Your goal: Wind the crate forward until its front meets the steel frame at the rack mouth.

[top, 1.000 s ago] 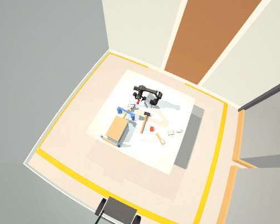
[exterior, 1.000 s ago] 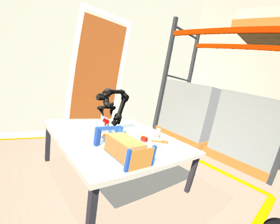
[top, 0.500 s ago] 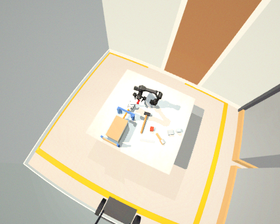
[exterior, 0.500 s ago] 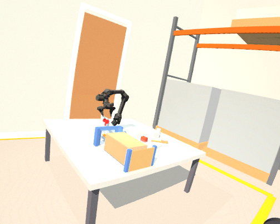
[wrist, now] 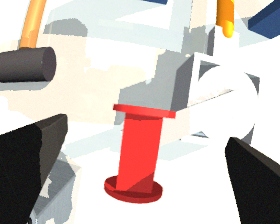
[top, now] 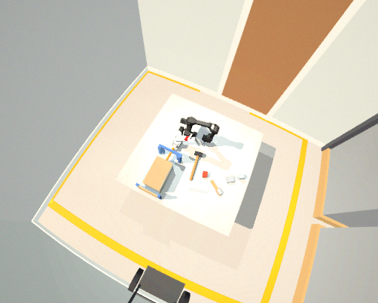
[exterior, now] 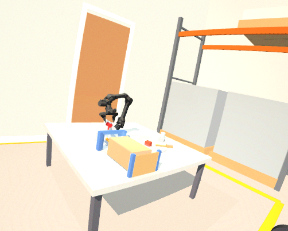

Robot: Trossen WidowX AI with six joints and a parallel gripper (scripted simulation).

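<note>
Right now my gripper tip is 1 cm past the red grip and 4 cm above it. Also, from my gripper tip: winch: 1 cm ahead, 9 cm to the right, 14 cm below; then winch handle: 3 cm to the right, 7 cm below; then cubby: 43 cm ahead, 12 cm to the right, 9 cm below.
</note>
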